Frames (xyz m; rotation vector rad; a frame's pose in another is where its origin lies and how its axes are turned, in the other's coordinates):
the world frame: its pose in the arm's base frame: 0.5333 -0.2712 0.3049 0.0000 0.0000 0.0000
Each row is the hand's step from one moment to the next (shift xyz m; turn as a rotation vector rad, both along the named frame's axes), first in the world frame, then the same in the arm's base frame.
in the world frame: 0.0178 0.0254 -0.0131 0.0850 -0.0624 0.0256
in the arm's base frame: 0.0178 0.0254 -0.0131 0.0850 -0.0624 0.0256
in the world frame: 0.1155 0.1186 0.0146 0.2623 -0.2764 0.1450
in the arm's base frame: 0.1155 0.1186 0.0146 0.2623 -0.2764 0.1450
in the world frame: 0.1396 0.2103 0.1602 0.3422 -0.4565 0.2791
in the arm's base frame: 0.1396 0.2103 0.1602 0.3422 -0.4565 0.2791
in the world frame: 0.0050 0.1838 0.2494 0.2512 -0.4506 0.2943
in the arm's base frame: 0.0050 0.1838 0.2494 0.2512 -0.4506 0.2943
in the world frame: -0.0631 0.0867 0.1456 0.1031 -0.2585 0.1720
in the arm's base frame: -0.0631 0.0867 0.1456 0.1031 -0.2585 0.1720
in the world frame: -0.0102 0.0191 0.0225 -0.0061 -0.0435 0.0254
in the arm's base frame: -0.0102 0.0191 0.0225 -0.0061 -0.0435 0.0254
